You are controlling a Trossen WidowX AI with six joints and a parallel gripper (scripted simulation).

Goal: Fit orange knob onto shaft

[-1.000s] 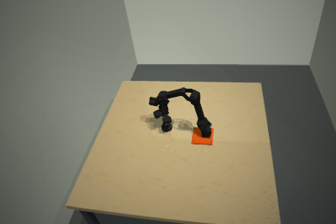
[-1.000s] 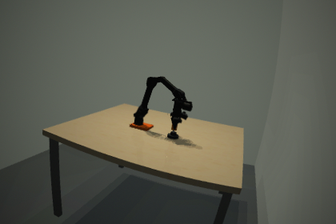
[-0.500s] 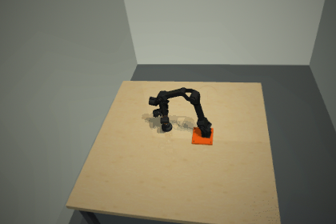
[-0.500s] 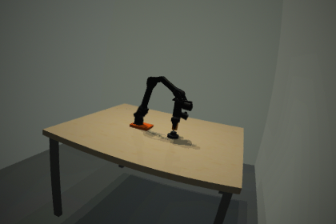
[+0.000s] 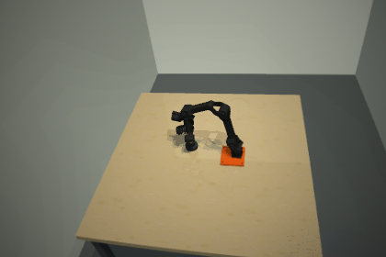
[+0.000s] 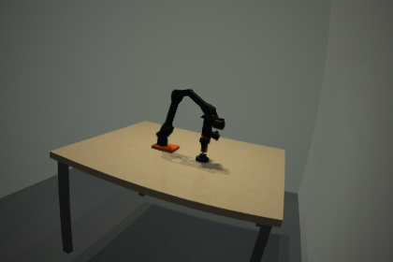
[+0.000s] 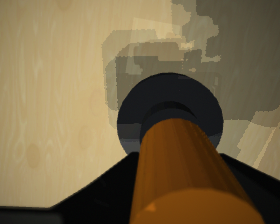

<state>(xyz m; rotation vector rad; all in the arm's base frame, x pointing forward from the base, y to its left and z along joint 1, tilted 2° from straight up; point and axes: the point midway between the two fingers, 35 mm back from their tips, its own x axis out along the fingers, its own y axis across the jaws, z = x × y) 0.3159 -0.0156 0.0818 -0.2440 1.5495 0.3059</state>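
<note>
My gripper tip is 30 mm below the orange knob. Round my gripper tip: round dark pedestal: 40 mm below.
</note>
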